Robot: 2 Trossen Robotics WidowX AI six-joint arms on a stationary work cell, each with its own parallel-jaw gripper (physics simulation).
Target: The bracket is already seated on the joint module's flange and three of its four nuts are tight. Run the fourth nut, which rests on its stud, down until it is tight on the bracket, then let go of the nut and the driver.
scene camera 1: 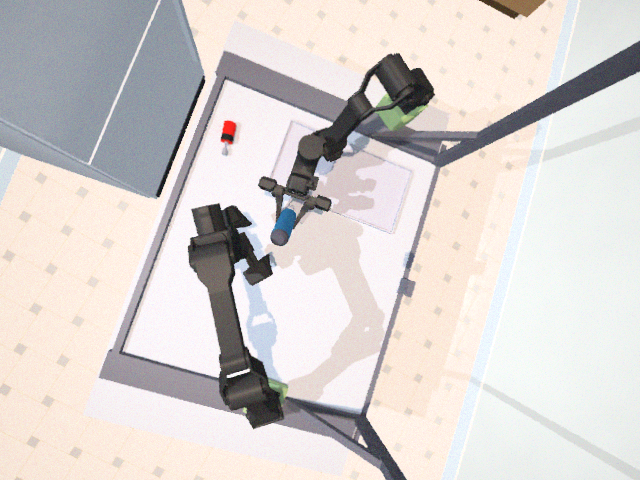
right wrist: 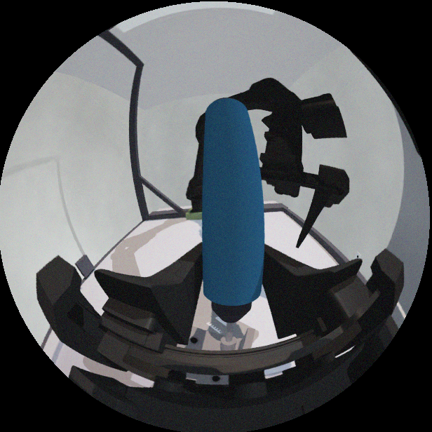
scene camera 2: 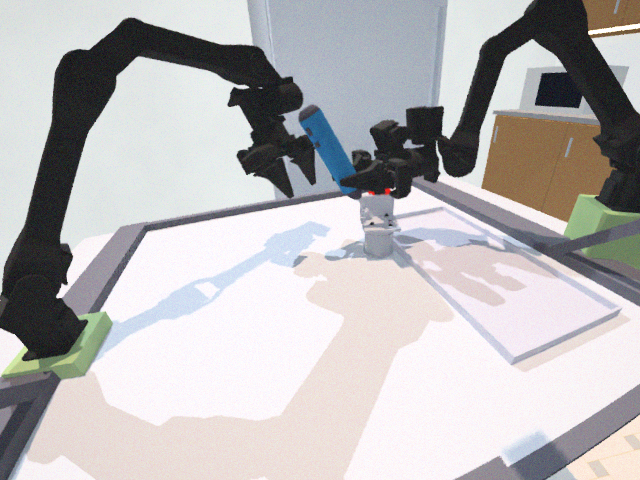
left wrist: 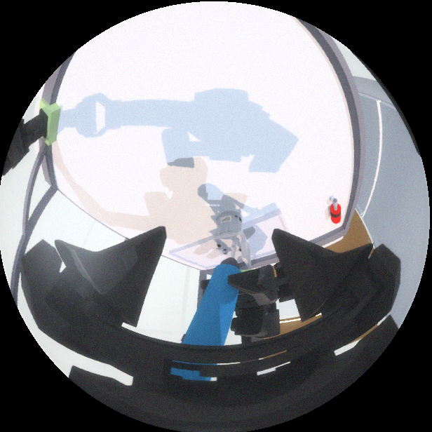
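Where they show: left gripper, fingertip midpoint: [scene camera 1: 259,239] [scene camera 2: 303,190]; right gripper, fingertip midpoint: [scene camera 2: 336,180]; left arm's base, origin of the base link: [scene camera 2: 57,340]; right arm's base, origin of the base link: [scene camera 1: 406,100] [scene camera 2: 621,205].
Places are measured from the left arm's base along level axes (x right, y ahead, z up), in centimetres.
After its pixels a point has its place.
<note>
My right gripper [scene camera 1: 287,221] @[y 46.8, x -14.4, z 12.7 cm] [right wrist: 230,246] is shut on the blue driver [scene camera 1: 284,224] @[y 46.1, x -14.9, z 22.4 cm] [scene camera 2: 328,150] @[y 45.3, x -12.7, z 18.6 cm] [left wrist: 212,307] [right wrist: 233,200], which leans clearly, its dark lower end by the bracket. The grey joint module [scene camera 2: 378,243] @[y 53.6, x -9.6, z 0.6 cm] [left wrist: 229,223] stands on the table below the right gripper. The pale bracket [scene camera 2: 376,205] @[y 55.3, x -15.0, z 6.2 cm] is at its top. Small dark spots show on the bracket in the left wrist view; which is the fourth nut, and whether the driver's tip touches it, I cannot tell. My left gripper [scene camera 1: 254,245] @[y 41.3, x -19.0, z 10.1 cm] [scene camera 2: 302,189] @[y 41.3, x -19.0, z 10.1 cm] [left wrist: 220,233] is open and empty, above the table beside the driver.
A red and black screwdriver [scene camera 1: 227,133] @[y 66.5, x -39.3, z 0.8 cm] [left wrist: 335,213] lies near the table's edge beside the grey cabinet [scene camera 1: 139,103]. A shallow pale tray [scene camera 1: 392,196] @[y 70.8, x 14.2, z -2.3 cm] [scene camera 2: 566,338] @[y 69.4, x 17.7, z -2.5 cm] lies close to the module. Dark frame rails border the table.
</note>
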